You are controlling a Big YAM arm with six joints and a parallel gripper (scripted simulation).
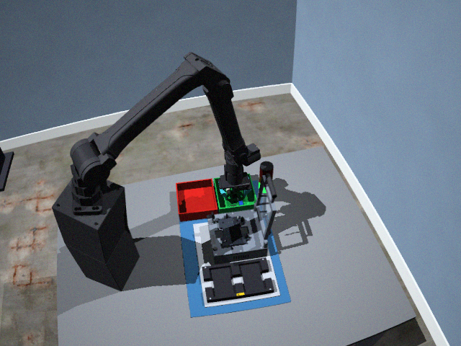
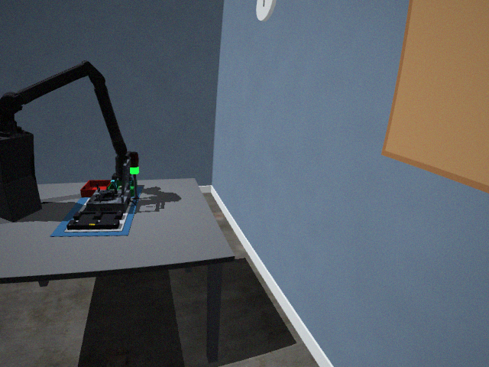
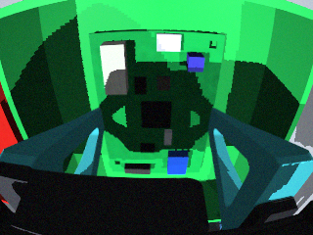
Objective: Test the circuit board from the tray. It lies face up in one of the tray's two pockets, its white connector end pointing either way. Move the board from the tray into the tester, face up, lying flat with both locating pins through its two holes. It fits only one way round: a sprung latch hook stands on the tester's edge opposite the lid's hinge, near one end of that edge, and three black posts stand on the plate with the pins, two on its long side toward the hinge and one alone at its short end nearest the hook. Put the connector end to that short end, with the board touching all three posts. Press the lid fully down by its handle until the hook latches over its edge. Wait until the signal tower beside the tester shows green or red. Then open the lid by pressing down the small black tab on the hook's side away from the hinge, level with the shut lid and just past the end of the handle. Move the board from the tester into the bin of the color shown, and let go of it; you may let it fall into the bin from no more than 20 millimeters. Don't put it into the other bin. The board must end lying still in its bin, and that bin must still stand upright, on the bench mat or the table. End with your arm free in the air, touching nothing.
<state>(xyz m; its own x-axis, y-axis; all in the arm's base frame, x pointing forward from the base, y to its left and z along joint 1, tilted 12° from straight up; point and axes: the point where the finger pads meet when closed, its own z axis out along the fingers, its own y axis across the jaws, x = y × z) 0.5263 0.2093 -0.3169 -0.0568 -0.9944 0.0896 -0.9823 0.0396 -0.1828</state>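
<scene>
Now: hand right at the green bin. Round my hand: red bin 15 cm behind, 1 cm to the left; then green circuit board right at my hand; then black latch hook 13 cm to the right, 11 cm behind, 7 cm above.
</scene>
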